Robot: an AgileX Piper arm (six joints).
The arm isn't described. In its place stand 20 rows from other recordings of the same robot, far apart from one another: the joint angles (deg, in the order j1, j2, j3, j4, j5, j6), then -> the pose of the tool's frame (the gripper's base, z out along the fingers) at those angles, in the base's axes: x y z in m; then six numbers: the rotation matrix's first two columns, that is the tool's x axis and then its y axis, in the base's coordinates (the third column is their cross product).
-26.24, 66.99, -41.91, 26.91, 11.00, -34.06 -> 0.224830, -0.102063, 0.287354, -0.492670, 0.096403, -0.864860, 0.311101, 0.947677, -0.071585
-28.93, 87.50, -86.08, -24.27, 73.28, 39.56 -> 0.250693, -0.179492, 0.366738, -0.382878, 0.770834, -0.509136, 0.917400, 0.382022, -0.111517
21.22, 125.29, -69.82, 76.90, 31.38, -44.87 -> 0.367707, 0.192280, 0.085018, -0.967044, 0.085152, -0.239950, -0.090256, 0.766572, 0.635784
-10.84, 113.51, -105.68, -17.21, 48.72, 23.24 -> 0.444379, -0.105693, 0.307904, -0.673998, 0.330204, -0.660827, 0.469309, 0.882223, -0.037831
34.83, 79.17, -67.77, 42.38, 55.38, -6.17 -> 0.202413, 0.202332, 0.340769, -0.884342, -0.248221, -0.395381, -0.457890, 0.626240, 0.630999
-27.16, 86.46, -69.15, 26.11, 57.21, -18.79 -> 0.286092, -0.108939, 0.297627, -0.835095, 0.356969, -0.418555, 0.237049, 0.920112, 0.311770
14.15, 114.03, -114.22, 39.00, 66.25, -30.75 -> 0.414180, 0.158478, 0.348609, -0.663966, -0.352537, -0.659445, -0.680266, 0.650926, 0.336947
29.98, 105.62, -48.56, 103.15, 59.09, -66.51 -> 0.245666, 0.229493, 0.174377, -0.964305, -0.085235, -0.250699, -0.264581, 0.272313, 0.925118
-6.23, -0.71, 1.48, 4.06, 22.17, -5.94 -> 0.052112, -0.003243, 0.170569, -0.308374, -0.004575, -0.951254, 0.071532, 0.997046, -0.027984
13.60, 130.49, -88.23, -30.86, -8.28, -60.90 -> 0.488374, 0.125066, 0.132798, 0.309233, -0.950876, -0.014500, -0.480167, -0.142957, -0.865450
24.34, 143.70, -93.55, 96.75, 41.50, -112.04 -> 0.427200, 0.258970, 0.053461, -0.386070, -0.361393, -0.848731, -0.884974, 0.404751, 0.230211
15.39, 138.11, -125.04, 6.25, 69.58, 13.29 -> 0.486253, 0.143475, 0.180969, -0.983413, 0.004661, -0.181319, -0.023635, 0.987853, 0.153582
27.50, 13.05, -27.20, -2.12, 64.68, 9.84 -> 0.025360, 0.009771, 0.262506, -0.693617, -0.186113, -0.695886, -0.337092, 0.937606, 0.085233
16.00, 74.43, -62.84, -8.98, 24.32, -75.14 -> 0.281474, 0.074626, 0.352155, 0.163527, -0.984240, -0.067309, -0.512482, -0.026450, -0.858291
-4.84, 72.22, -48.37, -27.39, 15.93, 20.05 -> 0.268648, -0.034279, 0.294216, -0.561551, -0.064009, -0.824963, 0.127000, 0.978522, -0.162373
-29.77, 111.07, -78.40, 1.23, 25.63, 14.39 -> 0.368654, -0.209900, 0.202694, -0.539252, 0.616294, -0.573924, 0.659774, 0.732701, 0.166878
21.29, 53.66, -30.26, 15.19, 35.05, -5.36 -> 0.147270, 0.072085, 0.243683, -0.788909, -0.174969, -0.589074, -0.348545, 0.916902, 0.194443
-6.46, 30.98, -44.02, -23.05, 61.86, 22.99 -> 0.069054, -0.039438, 0.343092, -0.575703, 0.255793, -0.776619, 0.487563, 0.869867, -0.074921
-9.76, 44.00, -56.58, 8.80, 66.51, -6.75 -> 0.116063, -0.007009, 0.375957, -0.743346, 0.071449, -0.665080, 0.034867, 0.997066, 0.068144
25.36, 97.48, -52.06, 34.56, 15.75, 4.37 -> 0.295523, 0.155578, 0.179835, -0.883974, 0.252895, -0.393235, 0.047160, 0.885021, 0.463155
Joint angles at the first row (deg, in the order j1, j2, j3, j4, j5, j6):
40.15 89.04 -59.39 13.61 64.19 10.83
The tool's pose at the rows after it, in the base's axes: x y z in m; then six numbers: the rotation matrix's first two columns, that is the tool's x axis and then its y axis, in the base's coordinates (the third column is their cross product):
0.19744, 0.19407, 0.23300, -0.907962, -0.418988, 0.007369, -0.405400, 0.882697, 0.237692
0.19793, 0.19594, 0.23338, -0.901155, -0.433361, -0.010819, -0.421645, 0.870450, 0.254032
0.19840, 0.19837, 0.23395, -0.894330, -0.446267, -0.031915, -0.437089, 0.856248, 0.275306
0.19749, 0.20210, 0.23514, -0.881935, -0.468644, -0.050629, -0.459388, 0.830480, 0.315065
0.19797, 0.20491, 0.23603, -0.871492, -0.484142, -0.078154, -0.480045, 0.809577, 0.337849
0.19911, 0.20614, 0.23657, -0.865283, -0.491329, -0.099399, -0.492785, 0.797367, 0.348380
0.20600, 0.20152, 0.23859, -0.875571, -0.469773, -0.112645, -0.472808, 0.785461, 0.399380
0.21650, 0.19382, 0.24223, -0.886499, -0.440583, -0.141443, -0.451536, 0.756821, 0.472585
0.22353, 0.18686, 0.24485, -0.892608, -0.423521, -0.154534, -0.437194, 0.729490, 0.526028
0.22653, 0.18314, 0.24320, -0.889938, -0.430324, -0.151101, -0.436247, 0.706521, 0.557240
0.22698, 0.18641, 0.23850, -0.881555, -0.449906, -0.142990, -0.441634, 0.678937, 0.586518
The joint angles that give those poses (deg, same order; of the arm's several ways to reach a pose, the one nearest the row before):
40.15 89.04 -59.39 15.05 62.86 8.82
40.15 89.04 -59.39 16.01 61.94 7.24
40.15 89.04 -59.39 17.35 60.86 5.47
40.15 89.04 -59.39 20.12 60.10 2.39
40.15 89.04 -59.39 21.82 58.93 0.00
40.03 89.04 -59.39 22.71 58.02 -1.50
37.48 89.04 -59.39 26.65 57.94 -4.96
33.59 89.04 -59.39 32.68 58.06 -10.76
30.58 89.13 -59.39 37.13 59.19 -15.19
28.95 89.66 -59.16 39.69 60.53 -18.47
28.89 90.88 -59.01 42.14 61.31 -21.22

